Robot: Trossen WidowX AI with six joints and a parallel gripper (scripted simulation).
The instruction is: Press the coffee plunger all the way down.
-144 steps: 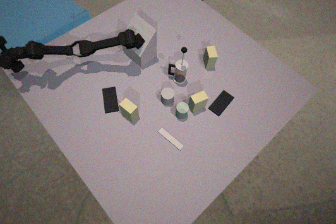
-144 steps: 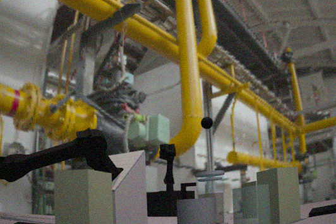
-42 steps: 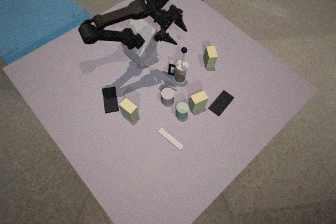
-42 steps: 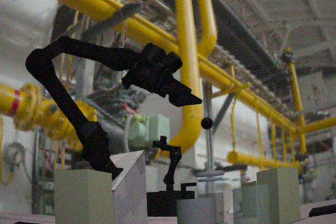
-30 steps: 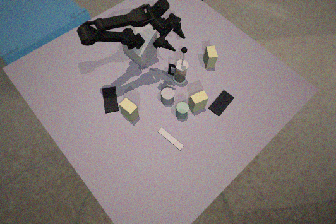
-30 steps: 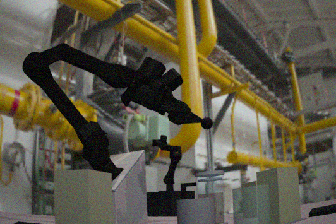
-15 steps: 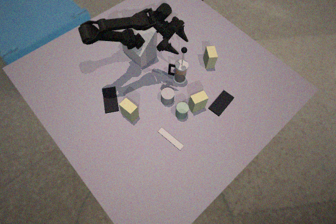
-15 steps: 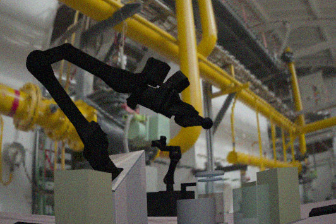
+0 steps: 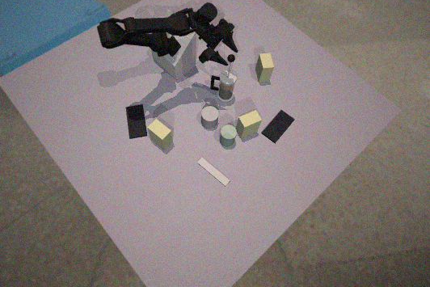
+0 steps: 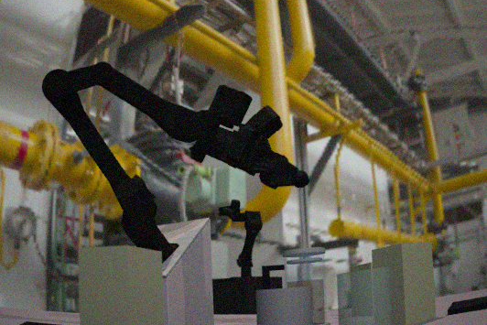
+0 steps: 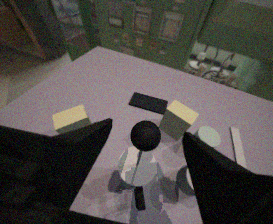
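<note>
The coffee press lies 2 cm behind my gripper tip, 1 cm to the right of it and 13 cm below it. Round my gripper tip: pale green cylinder: 18 cm ahead, 13 cm to the right, 22 cm below; then white strip: 25 cm ahead, 26 cm to the right, 26 cm below; then grey cylinder: 6 cm ahead, 14 cm to the right, 23 cm below.
</note>
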